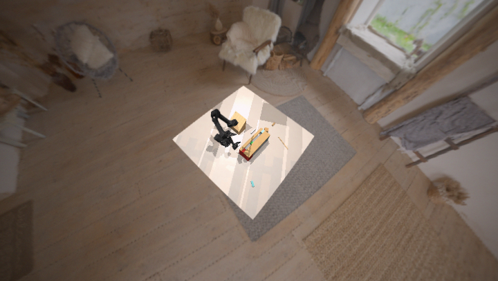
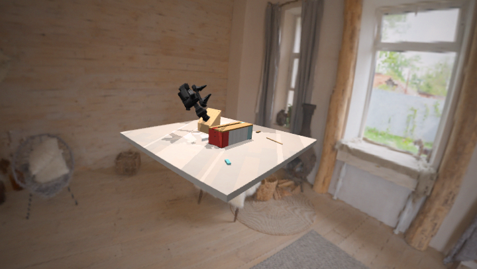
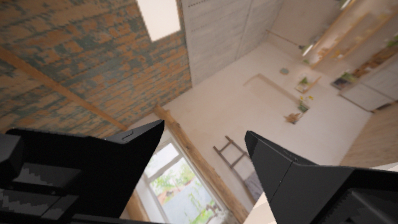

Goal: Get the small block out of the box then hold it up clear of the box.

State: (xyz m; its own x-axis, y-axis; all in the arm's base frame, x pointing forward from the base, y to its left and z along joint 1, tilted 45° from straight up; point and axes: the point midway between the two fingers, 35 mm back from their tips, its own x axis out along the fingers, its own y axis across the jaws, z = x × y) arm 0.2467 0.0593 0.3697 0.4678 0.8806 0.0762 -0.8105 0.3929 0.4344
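Right now the green block is 330 mm below my gripper tip, 190 mm to the left of it and 20 mm ahead of it. Also, from my gripper tip: thin wooden stick: 540 mm to the left, 410 mm below, 230 mm ahead; box: 350 mm below, 210 mm to the left; cyan rubber piece: 410 mm below, 360 mm ahead, 90 mm to the right.
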